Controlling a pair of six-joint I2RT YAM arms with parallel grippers.
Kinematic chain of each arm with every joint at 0, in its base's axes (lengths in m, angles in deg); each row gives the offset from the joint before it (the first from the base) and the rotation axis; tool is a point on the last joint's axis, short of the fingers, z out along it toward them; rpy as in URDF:
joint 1: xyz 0 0 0.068 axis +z
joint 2: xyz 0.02 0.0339 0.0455 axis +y
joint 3: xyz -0.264 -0.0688 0 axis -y
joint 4: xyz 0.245 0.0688 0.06 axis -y
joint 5: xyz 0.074 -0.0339 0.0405 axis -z
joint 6: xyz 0.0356 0 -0.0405 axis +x
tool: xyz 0 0 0 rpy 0 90 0
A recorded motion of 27 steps. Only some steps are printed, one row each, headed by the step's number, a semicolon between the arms.
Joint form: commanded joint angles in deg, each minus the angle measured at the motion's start. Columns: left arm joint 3, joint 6, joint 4, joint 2, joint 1, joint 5; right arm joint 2, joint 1, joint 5, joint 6, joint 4, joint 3.
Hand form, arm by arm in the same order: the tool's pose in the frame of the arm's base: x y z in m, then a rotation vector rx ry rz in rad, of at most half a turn. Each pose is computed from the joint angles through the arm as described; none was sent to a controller.
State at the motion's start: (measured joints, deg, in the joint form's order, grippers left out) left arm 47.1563 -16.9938 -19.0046 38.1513 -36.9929 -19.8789; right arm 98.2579 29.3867 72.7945 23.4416 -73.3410 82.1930
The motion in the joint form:
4: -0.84 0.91 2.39 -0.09 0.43 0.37; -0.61 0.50 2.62 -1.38 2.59 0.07
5: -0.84 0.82 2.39 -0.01 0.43 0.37; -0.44 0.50 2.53 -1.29 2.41 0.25
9: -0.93 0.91 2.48 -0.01 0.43 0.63; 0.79 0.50 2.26 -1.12 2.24 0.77
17: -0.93 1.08 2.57 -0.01 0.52 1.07; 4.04 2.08 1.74 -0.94 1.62 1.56
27: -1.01 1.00 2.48 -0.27 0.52 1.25; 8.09 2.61 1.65 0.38 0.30 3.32
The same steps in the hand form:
4: 0.1295 -0.0812 0.3552 0.0539 1.7229 -0.3904; 0.2884 0.1260 0.2852 -0.0890 2.1064 -1.4337
5: 0.1298 -0.0814 0.3550 0.0530 1.7243 -0.3909; 0.2889 0.1263 0.2851 -0.0899 2.1087 -1.4336
9: 0.1298 -0.0817 0.3546 0.0577 1.7246 -0.3936; 0.2925 0.1285 0.2809 -0.0999 2.1180 -1.4393
17: 0.1299 -0.0817 0.3548 0.0643 1.7236 -0.3973; 0.2970 0.1415 0.2669 -0.1711 2.1344 -1.4541
27: 0.1291 -0.0813 0.3547 0.0650 1.7225 -0.4017; 0.3057 0.1505 0.2524 -0.2090 2.1472 -1.4819

